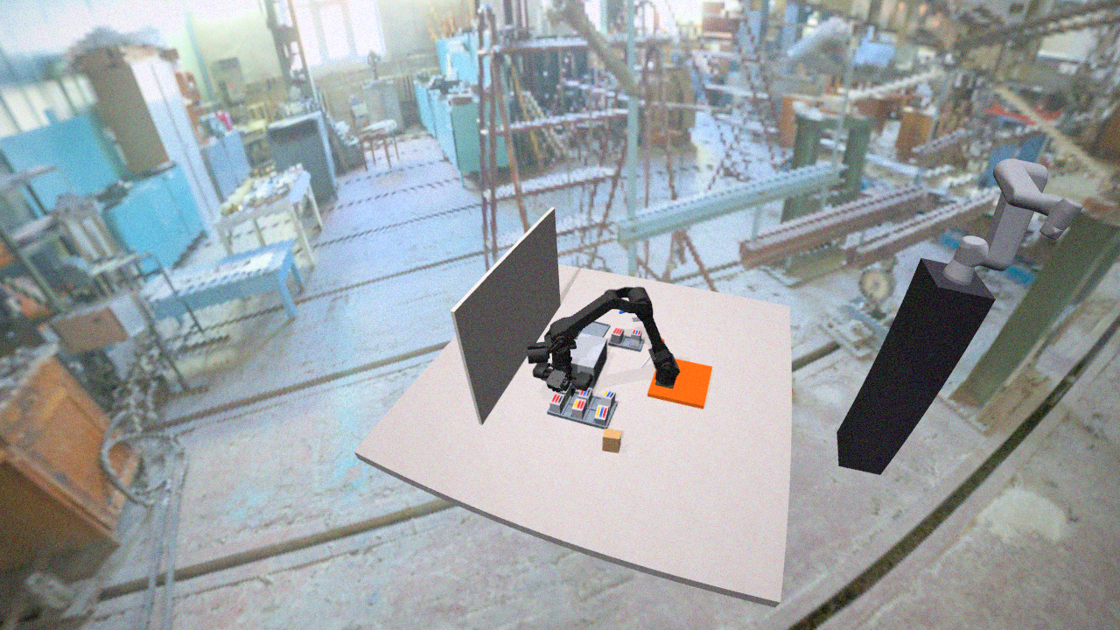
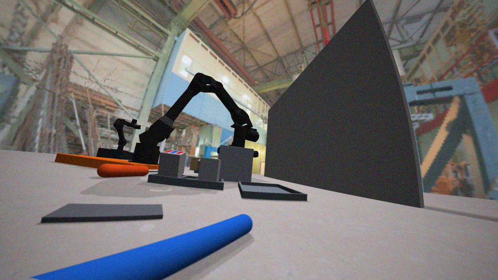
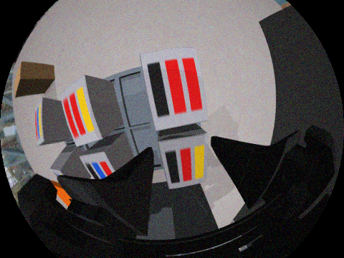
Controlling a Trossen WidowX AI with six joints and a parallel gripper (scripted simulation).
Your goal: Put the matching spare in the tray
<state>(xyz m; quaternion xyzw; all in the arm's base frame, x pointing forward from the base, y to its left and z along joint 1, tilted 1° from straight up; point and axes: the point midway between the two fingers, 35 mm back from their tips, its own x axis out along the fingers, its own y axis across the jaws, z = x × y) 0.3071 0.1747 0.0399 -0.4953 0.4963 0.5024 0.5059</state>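
Right now my gripper tip is 20 mm below the grey spare block. From my gripper tip the other things lie so: small brown cube (220 mm behind, 140 mm to the left, 10 mm above); then tall grey wall panel (220 mm ahead, 200 mm above, 140 mm to the right); then mounted unit (140 mm to the right, 30 mm behind, 30 mm above).
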